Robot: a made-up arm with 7 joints. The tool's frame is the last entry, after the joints.
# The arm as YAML. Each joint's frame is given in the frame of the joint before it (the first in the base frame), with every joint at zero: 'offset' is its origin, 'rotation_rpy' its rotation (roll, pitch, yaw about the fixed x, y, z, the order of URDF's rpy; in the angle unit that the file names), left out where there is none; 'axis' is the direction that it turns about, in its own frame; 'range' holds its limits. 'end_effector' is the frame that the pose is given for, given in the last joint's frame.
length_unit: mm
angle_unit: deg
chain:
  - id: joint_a
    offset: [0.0, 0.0, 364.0]
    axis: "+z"
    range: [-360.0, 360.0]
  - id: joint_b
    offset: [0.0, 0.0, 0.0]
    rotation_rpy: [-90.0, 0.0, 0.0]
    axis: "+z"
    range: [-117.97, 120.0]
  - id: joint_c
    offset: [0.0, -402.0, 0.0]
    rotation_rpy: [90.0, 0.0, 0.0]
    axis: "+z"
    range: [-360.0, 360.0]
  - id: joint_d
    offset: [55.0, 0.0, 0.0]
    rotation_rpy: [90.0, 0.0, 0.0]
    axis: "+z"
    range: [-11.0, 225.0]
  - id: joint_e
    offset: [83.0, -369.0, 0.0]
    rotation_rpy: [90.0, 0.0, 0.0]
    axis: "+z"
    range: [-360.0, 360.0]
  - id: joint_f
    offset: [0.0, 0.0, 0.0]
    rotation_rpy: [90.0, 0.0, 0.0]
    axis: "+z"
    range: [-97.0, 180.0]
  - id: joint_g
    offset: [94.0, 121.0, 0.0]
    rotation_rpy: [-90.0, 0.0, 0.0]
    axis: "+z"
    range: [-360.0, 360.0]
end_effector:
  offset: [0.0, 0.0, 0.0]
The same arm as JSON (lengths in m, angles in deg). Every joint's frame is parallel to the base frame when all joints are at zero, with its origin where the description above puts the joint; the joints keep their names.
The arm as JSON. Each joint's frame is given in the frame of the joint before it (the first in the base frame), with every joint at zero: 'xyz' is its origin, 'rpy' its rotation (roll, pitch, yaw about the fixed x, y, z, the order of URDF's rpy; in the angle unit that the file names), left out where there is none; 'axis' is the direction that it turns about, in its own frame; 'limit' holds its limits. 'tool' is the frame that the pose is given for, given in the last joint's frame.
{"units": {"length": "m", "angle": "deg"}, "joints": [{"name": "joint_a", "type": "revolute", "origin": {"xyz": [0.0, 0.0, 0.364]}, "axis": "+z", "limit": {"lower": -360.0, "upper": 360.0}}, {"name": "joint_b", "type": "revolute", "origin": {"xyz": [0.0, 0.0, 0.0]}, "axis": "+y", "limit": {"lower": -117.97, "upper": 120.0}}, {"name": "joint_c", "type": "revolute", "origin": {"xyz": [0.0, 0.0, 0.402]}, "axis": "+z", "limit": {"lower": -360.0, "upper": 360.0}}, {"name": "joint_d", "type": "revolute", "origin": {"xyz": [0.055, 0.0, 0.0]}, "axis": "-y", "limit": {"lower": -11.0, "upper": 225.0}}, {"name": "joint_e", "type": "revolute", "origin": {"xyz": [0.083, 0.0, -0.369]}, "axis": "-z", "limit": {"lower": -360.0, "upper": 360.0}}, {"name": "joint_f", "type": "revolute", "origin": {"xyz": [0.0, 0.0, 0.0]}, "axis": "+y", "limit": {"lower": -97.0, "upper": 180.0}}, {"name": "joint_g", "type": "revolute", "origin": {"xyz": [0.094, 0.0, -0.121]}, "axis": "-z", "limit": {"lower": -360.0, "upper": 360.0}}], "tool": {"origin": {"xyz": [0.0, 0.0, 0.0], "rpy": [180.0, 0.0, 0.0]}}}
